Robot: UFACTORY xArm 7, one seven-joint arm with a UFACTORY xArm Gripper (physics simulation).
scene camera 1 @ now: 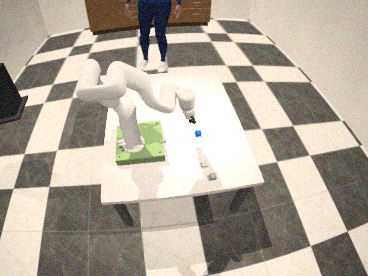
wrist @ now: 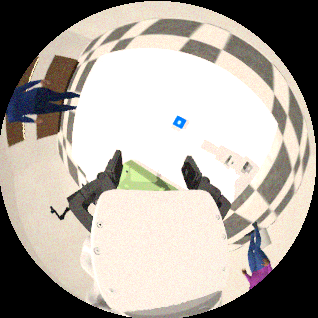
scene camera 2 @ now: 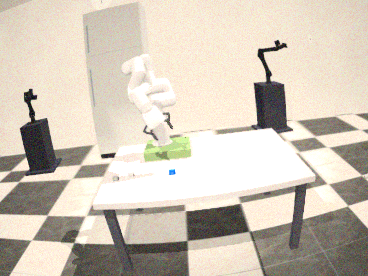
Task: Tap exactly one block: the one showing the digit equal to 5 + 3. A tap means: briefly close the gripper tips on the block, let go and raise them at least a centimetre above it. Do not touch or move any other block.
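Note:
A blue block (scene camera 1: pixel 198 133) (scene camera 2: pixel 172 172) (wrist: pixel 179 122) lies on the white table (scene camera 1: pixel 235 165) (scene camera 2: pixel 260 175) (wrist: pixel 125 85); a pale mark shows on its top in the wrist view, too blurred to read. A white block (scene camera 1: pixel 204 164) (scene camera 2: pixel 132 175) (wrist: pixel 229 160) and a grey block (scene camera 1: pixel 212 176) (scene camera 2: pixel 116 178) (wrist: pixel 246 167) lie near each other, partly in the arm's shadow; their digits are not readable. My gripper (scene camera 1: pixel 192 120) (scene camera 2: pixel 159 126) (wrist: pixel 153 160) is open and empty, above the table and apart from the blue block.
The arm's base stands on a green platform (scene camera 1: pixel 155 135) (scene camera 2: pixel 175 152) (wrist: pixel 137 179) on the table. A person (scene camera 1: pixel 153 25) stands past the table's far edge in scene camera 1. A fridge (scene camera 2: pixel 112 75) and two black pedestals (scene camera 2: pixel 40 147) (scene camera 2: pixel 270 105) stand beyond the table.

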